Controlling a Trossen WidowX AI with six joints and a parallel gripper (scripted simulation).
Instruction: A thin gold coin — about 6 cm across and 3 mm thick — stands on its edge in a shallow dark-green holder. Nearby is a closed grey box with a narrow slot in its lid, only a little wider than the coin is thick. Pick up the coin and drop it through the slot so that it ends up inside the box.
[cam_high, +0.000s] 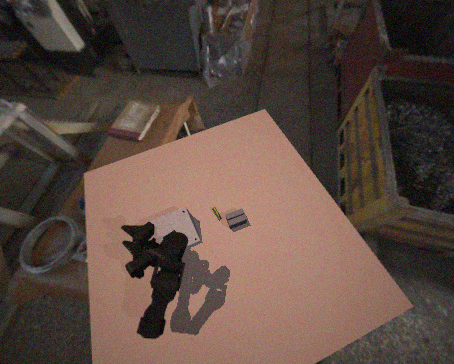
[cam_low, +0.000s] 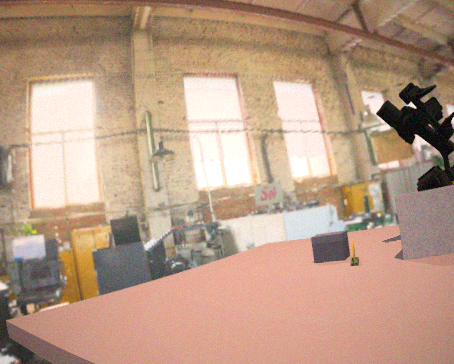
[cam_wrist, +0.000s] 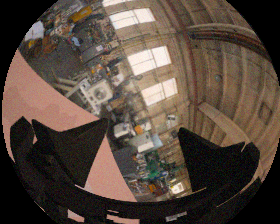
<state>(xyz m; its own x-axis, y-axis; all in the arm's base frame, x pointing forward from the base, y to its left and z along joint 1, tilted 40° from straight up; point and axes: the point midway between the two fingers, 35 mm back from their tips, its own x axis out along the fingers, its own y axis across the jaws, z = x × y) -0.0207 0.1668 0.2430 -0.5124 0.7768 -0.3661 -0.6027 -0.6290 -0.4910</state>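
Right now the gold coin is 34 cm below my gripper tip, 32 cm ahead of it and 2 cm to the left of it.
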